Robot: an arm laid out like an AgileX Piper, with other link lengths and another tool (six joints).
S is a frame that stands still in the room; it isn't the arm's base.
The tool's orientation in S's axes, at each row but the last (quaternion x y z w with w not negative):
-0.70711 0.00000 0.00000 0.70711
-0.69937 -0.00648 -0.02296 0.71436
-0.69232 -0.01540 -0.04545 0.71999
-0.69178 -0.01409 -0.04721 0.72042
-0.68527 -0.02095 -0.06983 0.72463
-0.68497 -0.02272 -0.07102 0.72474
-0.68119 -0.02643 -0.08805 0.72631
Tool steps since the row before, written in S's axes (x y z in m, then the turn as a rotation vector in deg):
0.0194 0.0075 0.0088 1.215 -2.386 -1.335
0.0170 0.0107 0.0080 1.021 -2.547 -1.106
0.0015 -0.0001 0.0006 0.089 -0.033 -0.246
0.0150 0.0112 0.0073 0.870 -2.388 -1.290
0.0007 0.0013 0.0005 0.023 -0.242 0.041
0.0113 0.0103 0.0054 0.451 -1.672 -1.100
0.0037 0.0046 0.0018 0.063 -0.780 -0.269
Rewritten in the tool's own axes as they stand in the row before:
0.0194 -0.0088 0.0075 1.215 1.335 -2.386
0.0171 -0.0071 0.0113 1.035 1.095 -2.546
0.0015 -0.0005 0.0000 0.069 0.251 -0.039
0.0150 -0.0055 0.0122 0.871 1.268 -2.399
0.0007 -0.0003 0.0014 0.045 -0.050 -0.237
0.0111 -0.0033 0.0113 0.423 1.063 -1.703
0.0035 -0.0009 0.0050 0.091 0.231 -0.789

